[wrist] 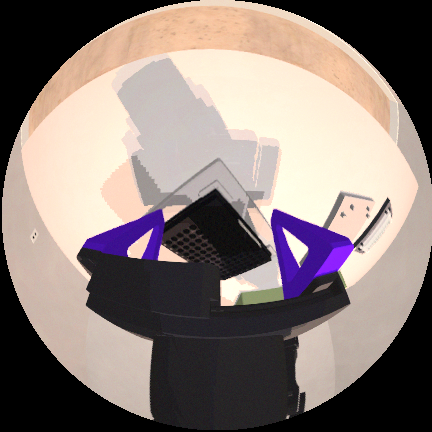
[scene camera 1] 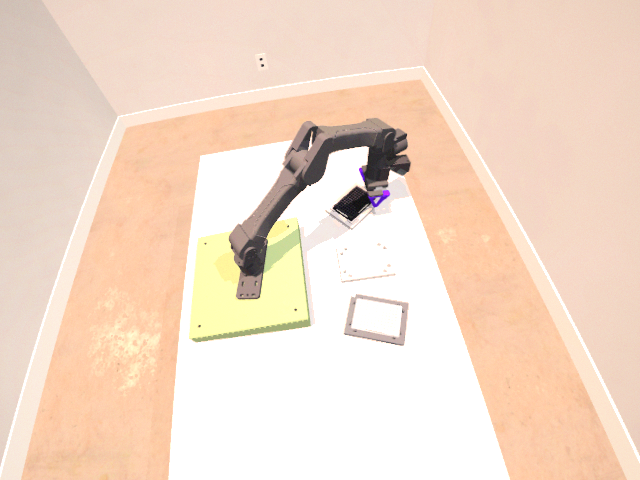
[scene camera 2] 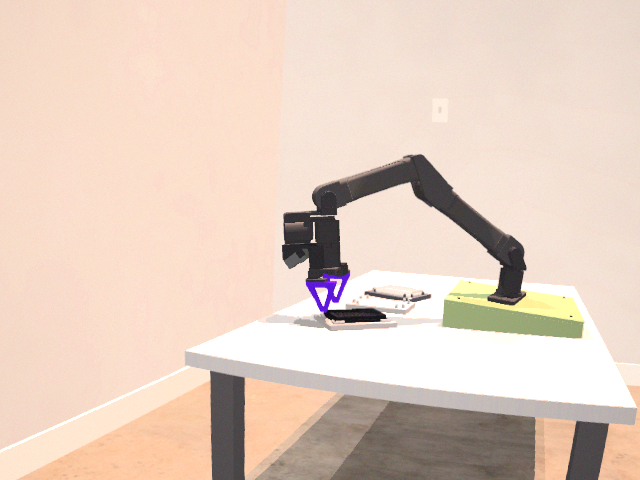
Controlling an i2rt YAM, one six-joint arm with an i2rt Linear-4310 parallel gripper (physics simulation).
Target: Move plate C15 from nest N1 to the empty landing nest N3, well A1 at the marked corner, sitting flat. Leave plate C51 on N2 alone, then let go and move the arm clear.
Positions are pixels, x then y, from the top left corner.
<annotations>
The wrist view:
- my gripper: 217, 214
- black well plate: 210, 230
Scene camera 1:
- black well plate: 356, 201
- pale plate: 371, 316
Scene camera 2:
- my gripper: 329, 307
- black well plate: 359, 315
</annotations>
